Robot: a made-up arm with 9 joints. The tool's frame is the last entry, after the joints.
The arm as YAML. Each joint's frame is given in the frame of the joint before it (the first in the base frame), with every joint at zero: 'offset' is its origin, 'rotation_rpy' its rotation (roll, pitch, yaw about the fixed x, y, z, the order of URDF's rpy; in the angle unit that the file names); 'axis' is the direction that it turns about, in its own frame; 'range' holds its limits. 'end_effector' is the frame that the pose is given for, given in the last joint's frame.
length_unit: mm
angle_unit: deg
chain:
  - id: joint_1
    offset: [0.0, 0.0, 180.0]
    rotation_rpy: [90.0, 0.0, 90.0]
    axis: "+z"
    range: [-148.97, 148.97]
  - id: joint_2
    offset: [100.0, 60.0, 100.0]
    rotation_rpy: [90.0, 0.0, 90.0]
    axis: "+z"
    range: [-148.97, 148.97]
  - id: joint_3
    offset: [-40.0, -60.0, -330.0]
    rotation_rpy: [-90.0, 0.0, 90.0]
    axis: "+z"
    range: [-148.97, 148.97]
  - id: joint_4
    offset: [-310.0, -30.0, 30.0]
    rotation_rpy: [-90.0, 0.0, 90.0]
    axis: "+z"
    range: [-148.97, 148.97]
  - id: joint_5
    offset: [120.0, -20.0, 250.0]
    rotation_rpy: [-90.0, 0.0, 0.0]
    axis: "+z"
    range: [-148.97, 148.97]
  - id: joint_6
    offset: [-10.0, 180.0, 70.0]
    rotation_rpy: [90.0, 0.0, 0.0]
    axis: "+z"
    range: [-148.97, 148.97]
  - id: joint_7
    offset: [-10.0, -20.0, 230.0]
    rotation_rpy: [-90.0, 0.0, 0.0]
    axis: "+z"
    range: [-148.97, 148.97]
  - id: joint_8
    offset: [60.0, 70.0, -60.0]
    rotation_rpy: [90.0, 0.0, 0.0]
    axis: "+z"
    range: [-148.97, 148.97]
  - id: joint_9
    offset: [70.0, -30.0, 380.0]
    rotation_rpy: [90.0, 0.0, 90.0]
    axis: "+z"
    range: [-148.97, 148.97]
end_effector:
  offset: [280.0, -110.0, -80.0]
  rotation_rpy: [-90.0, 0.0, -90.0]
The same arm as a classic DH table. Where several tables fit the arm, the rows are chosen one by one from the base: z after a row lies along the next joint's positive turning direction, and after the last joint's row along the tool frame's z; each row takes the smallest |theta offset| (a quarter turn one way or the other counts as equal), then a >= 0, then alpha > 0; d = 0 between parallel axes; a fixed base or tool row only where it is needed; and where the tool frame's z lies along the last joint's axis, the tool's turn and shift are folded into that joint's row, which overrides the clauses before.
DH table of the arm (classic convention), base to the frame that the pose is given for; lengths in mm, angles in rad. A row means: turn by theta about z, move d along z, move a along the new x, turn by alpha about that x. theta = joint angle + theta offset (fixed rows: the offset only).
base (fixed): theta0 1.5708; d 180.0; a 0.0; alpha 1.5708
joint_1: theta0 1.5708; d 100.0; a 60.0; alpha 1.5708
joint_2: theta0 -1.5708; d -230.0; a 60.0; alpha 1.5708
joint_3: theta0 1.5708; d 70.0; a 30.0; alpha 1.5708
joint_4: theta0 0.0000; d 560.0; a -120.0; alpha 1.5708
joint_5: theta0 0.0000; d 50.0; a 10.0; alpha -1.5708
joint_6: theta0 0.0000; d 50.0; a 10.0; alpha 1.5708
joint_7: theta0 0.0000; d -80.0; a -60.0; alpha -1.5708
joint_8: theta0 1.5708; d 310.0; a 30.0; alpha -1.5708
joint_9: theta0 1.5708; d -10.0; a 110.0; alpha -1.5708
tool (fixed): theta0 0.0000; d 280.0; a 0.0; alpha 0.0000
Joint limits (rad, base to tool): -2.6000..2.6000 -2.6000..2.6000 -2.6000..2.6000 -2.6000..2.6000 -2.6000..2.6000 -2.6000..2.6000 -2.6000..2.6000 -2.6000..2.6000 -2.6000..2.6000

